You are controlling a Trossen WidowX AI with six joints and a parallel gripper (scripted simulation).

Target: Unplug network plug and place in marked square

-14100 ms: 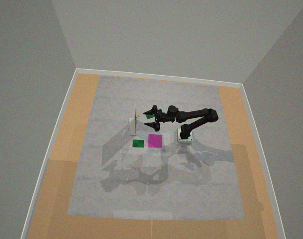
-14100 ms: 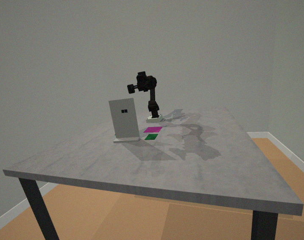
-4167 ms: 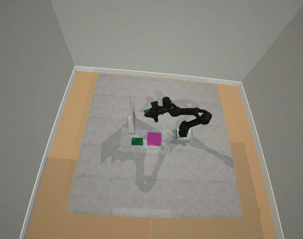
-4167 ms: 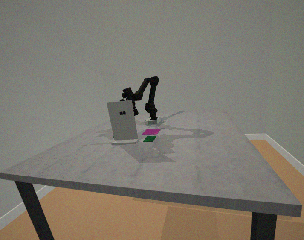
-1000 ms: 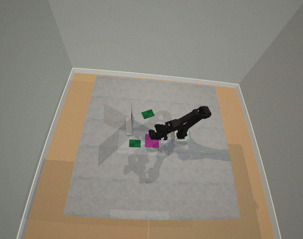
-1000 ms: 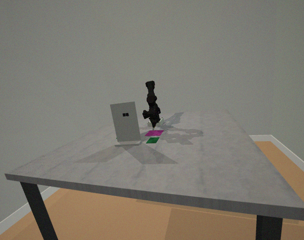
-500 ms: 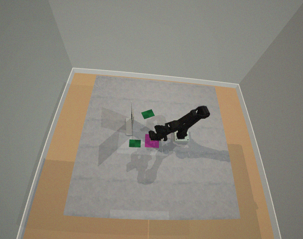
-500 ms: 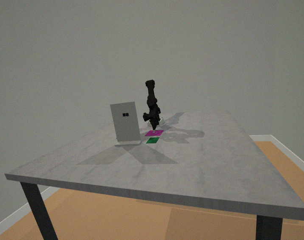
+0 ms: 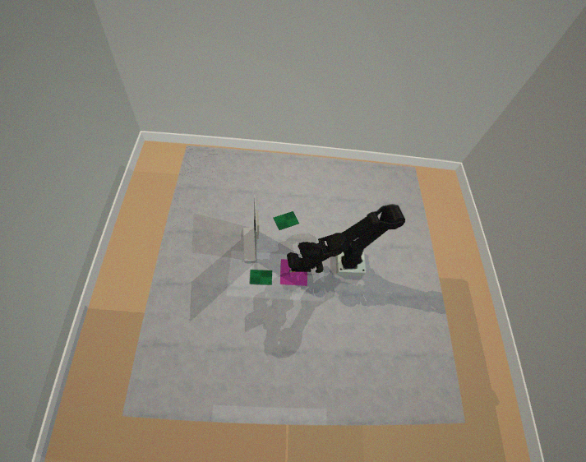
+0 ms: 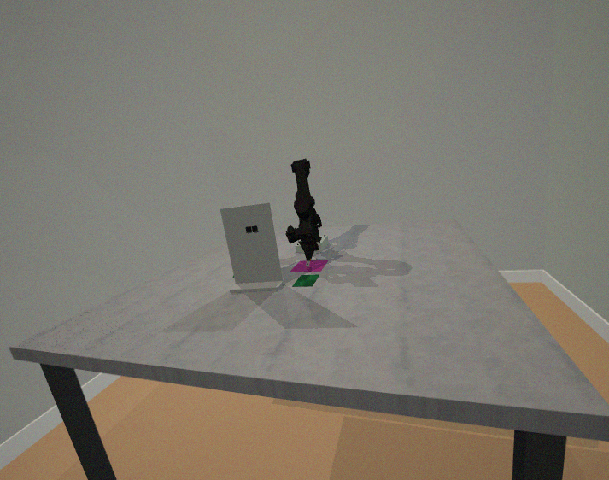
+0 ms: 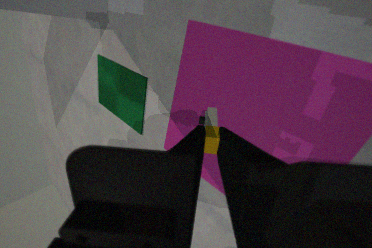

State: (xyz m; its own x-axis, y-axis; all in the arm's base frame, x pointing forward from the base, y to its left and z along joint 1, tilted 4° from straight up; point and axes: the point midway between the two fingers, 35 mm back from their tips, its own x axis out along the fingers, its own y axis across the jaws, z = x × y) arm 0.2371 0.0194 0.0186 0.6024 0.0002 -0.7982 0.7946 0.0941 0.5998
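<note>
The magenta marked square lies 1 cm behind my gripper tip and 2 cm below it. Round my gripper tip: upright grey panel: 17 cm ahead, 14 cm to the right, 10 cm above.
</note>
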